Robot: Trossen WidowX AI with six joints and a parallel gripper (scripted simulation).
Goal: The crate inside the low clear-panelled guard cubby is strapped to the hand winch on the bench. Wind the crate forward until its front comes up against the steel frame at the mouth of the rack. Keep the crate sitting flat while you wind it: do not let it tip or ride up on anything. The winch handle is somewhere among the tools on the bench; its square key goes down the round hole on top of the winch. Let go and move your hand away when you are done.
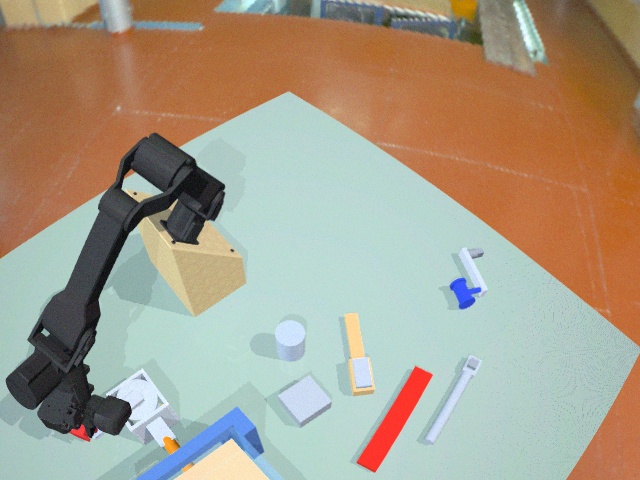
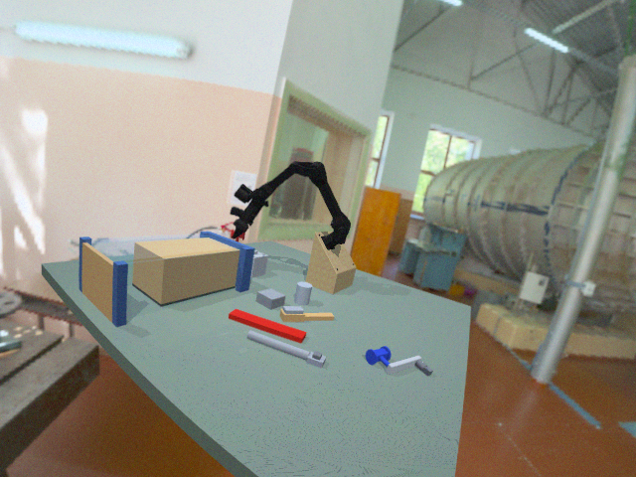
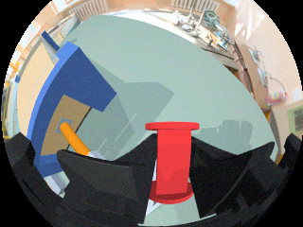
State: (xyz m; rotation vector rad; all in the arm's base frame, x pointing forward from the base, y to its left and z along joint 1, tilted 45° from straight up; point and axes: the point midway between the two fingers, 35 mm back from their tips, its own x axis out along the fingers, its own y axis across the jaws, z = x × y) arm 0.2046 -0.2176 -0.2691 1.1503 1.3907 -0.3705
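The winch handle lies 50 mm to the left of my gripper tip, 30 mm below it and 20 mm behind it. From my gripper tip the other things lie so: pale grey winch 100 mm to the left, 100 mm below, 40 mm behind; then red knob 10 mm to the left, 10 mm behind; then blue frame 140 mm ahead, 120 mm to the left, 20 mm below.
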